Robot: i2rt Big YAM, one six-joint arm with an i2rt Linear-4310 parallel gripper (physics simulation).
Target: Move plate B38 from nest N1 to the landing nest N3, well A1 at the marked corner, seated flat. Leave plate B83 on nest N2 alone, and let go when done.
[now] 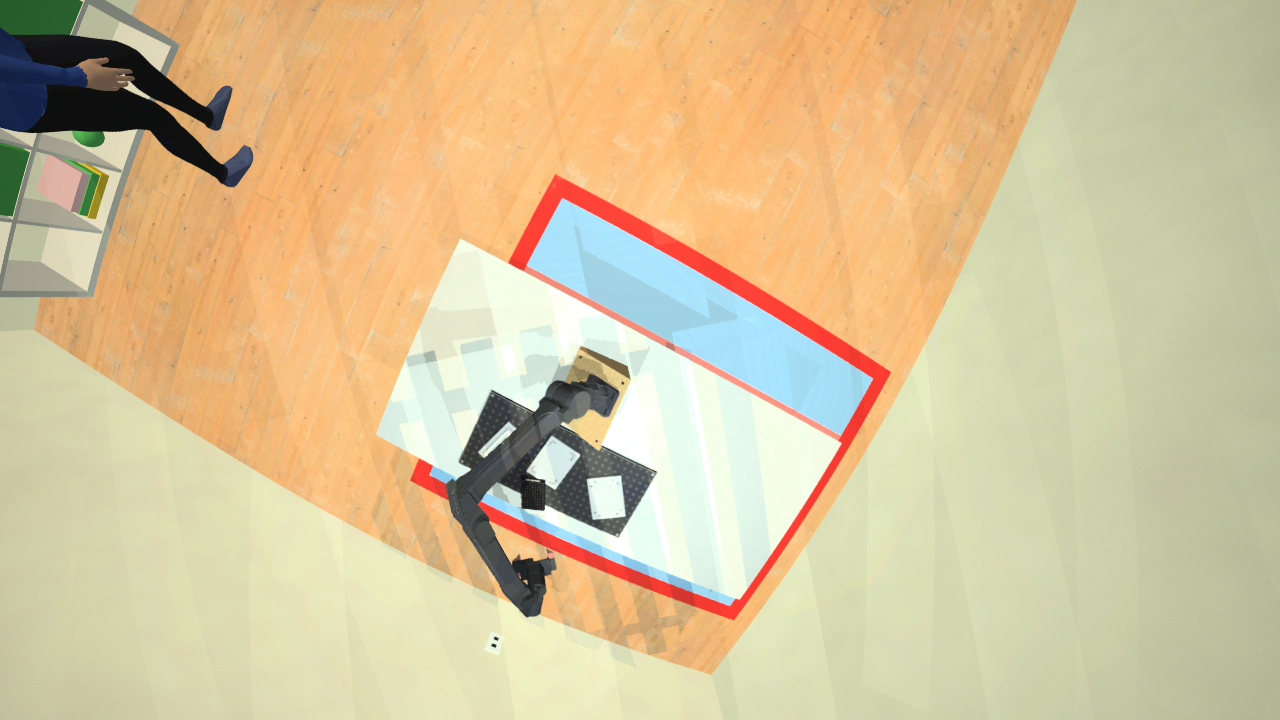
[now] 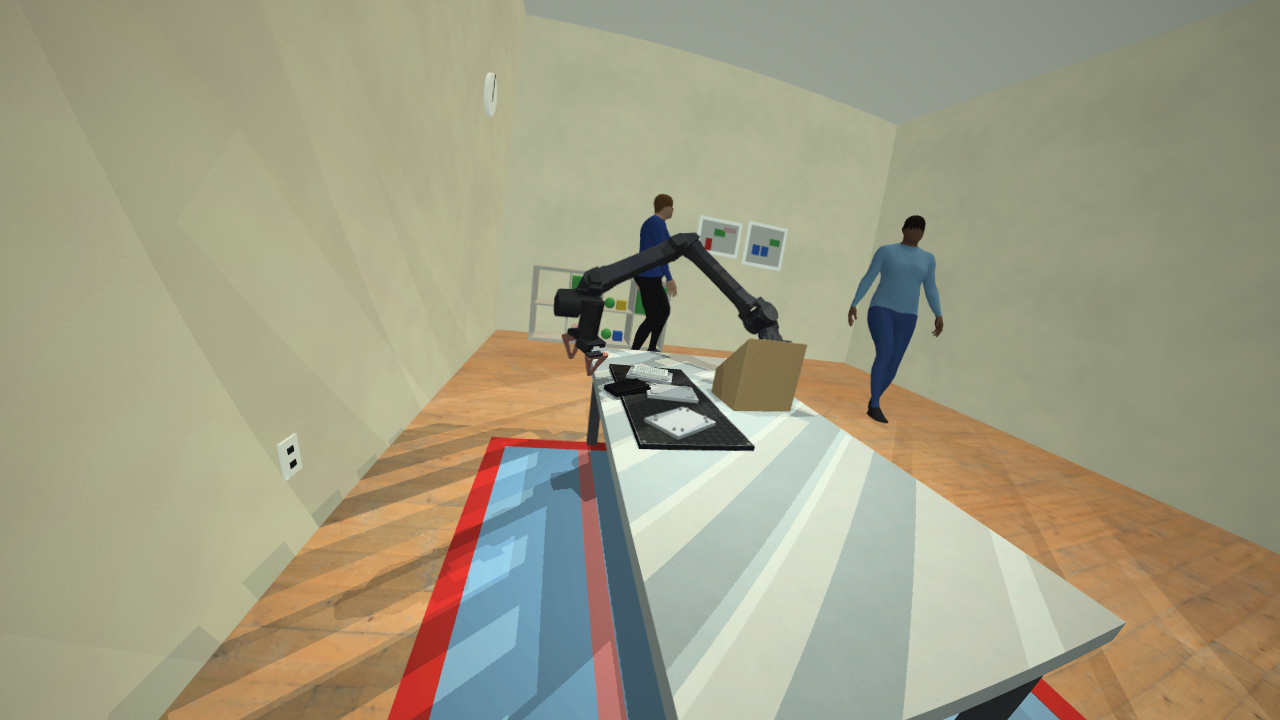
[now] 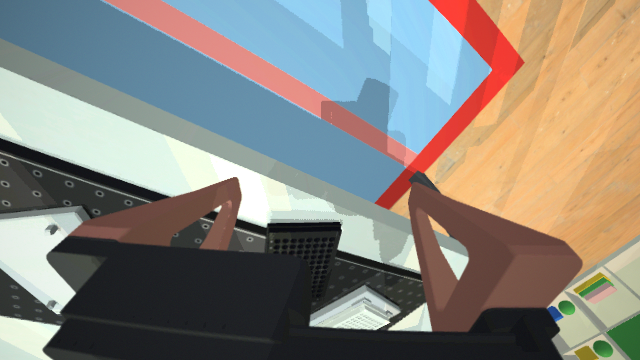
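A black well plate (image 1: 533,493) (image 2: 626,387) (image 3: 305,250) lies off the nests, across the pegboard's (image 1: 572,501) (image 2: 720,436) (image 3: 82,192) long outer edge, with one end by the middle white nest (image 1: 554,462) (image 2: 673,394); whether it is level is unclear. A white well plate (image 1: 497,440) (image 2: 649,372) (image 3: 362,317) sits on the nest at the shelf end. The nest at the other end (image 1: 605,497) (image 2: 680,420) (image 3: 35,245) holds no plate. Labels and the A1 mark are unreadable. My gripper (image 1: 534,557) (image 2: 580,365) (image 3: 323,189) is open and empty, out beyond the table edge, apart from the black plate.
A tan wedge-shaped block (image 1: 611,420) (image 2: 774,376) stands beside the pegboard at my arm's base. My arm (image 1: 514,449) (image 2: 637,261) arches over the pegboard. A wall with a socket (image 1: 494,642) (image 2: 289,455) is behind the gripper. Two people (image 2: 657,241) (image 2: 904,286) stand beyond the table.
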